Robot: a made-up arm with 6 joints. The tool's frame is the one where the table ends. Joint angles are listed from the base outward.
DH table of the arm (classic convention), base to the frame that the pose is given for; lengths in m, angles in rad. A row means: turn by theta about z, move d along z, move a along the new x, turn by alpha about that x. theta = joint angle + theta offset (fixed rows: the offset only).
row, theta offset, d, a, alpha
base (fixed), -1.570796, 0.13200, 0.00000, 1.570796
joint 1, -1.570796, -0.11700, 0.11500, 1.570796
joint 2, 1.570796, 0.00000, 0.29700, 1.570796
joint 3, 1.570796, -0.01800, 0.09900, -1.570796
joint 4, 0.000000, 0.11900, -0.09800, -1.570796
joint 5, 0.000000, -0.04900, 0.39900, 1.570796
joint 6, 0.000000, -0.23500, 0.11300, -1.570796
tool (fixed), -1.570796, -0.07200, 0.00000, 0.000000
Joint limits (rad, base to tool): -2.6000..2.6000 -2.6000..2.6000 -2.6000..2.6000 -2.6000..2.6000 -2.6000..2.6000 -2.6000..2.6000
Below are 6 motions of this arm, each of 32 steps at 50 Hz.
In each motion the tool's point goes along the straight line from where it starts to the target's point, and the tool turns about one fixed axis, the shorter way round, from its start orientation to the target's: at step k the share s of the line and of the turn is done. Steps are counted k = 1, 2, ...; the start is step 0. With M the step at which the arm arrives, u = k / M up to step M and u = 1 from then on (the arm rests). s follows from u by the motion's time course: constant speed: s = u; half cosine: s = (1 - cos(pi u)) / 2; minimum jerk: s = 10 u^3 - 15 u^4 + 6 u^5.
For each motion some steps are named. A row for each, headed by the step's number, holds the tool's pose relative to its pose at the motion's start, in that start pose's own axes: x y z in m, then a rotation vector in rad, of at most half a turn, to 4 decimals.
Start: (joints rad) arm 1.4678 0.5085 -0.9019 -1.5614 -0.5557 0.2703
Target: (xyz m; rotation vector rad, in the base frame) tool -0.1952 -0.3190 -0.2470 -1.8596 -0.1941 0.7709
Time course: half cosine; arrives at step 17
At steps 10, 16, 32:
10: 0.1181 0.0184 0.0530 0.1419 -0.0242 -0.1935
16: 0.1838 0.0287 0.0825 0.2209 -0.0377 -0.3013
32: 0.1854 0.0289 0.0832 0.2228 -0.0380 -0.3039

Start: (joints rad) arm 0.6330 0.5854 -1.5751 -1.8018 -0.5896 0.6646
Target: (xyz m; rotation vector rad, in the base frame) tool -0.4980 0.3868 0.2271 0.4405 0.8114 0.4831
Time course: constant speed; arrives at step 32
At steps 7, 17, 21, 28, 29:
7: 0.0735 -0.0240 0.1234 0.3235 0.1190 -0.1492
17: 0.1785 -0.0583 0.2996 0.7856 0.2889 -0.3623
21: 0.2205 -0.0720 0.3701 0.9704 0.3569 -0.4475
28: 0.2940 -0.0960 0.4934 1.2939 0.4759 -0.5967
29: 0.3045 -0.0994 0.5111 1.3401 0.4929 -0.6180

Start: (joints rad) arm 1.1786 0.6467 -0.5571 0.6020 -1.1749 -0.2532
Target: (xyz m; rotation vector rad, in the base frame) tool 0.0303 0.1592 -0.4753 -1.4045 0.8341 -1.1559
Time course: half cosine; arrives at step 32
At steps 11, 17, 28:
11: 0.0202 0.0038 -0.0185 -0.0969 -0.0123 -0.0288
17: 0.0420 0.0079 -0.0384 -0.2014 -0.0255 -0.0598
28: 0.0736 0.0138 -0.0673 -0.3528 -0.0447 -0.1048

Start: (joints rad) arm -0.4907 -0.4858 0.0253 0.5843 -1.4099 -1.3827
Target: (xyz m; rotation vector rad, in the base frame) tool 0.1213 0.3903 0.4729 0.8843 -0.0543 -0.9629
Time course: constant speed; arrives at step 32
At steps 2, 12, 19, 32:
2: -0.0163 -0.0059 0.0019 0.0731 -0.0335 0.0099
12: -0.0977 -0.0354 0.0112 0.4384 -0.2012 0.0594
19: -0.1547 -0.0560 0.0178 0.6941 -0.3186 0.0941
32: -0.2606 -0.0943 0.0299 1.1691 -0.5366 0.1585

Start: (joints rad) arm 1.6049 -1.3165 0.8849 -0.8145 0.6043 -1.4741
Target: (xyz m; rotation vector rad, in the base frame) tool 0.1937 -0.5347 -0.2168 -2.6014 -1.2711 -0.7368
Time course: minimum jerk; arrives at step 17
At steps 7, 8, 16, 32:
7: 0.0092 -0.0244 0.0557 0.1335 0.0517 -0.0086
8: 0.0122 -0.0321 0.0734 0.1758 0.0681 -0.0113
16: 0.0273 -0.0721 0.1646 0.3944 0.1527 -0.0253
32: 0.0274 -0.0722 0.1649 0.3951 0.1530 -0.0253

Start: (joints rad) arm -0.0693 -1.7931 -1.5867 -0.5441 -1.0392 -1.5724
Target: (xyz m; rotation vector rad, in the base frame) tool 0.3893 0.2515 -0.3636 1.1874 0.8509 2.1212
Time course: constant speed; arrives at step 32
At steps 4, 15, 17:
4: 0.0098 -0.0023 -0.0149 -0.1398 -0.0354 -0.0213
15: 0.0368 -0.0087 -0.0557 -0.5241 -0.1329 -0.0798
17: 0.0417 -0.0099 -0.0632 -0.5940 -0.1507 -0.0904

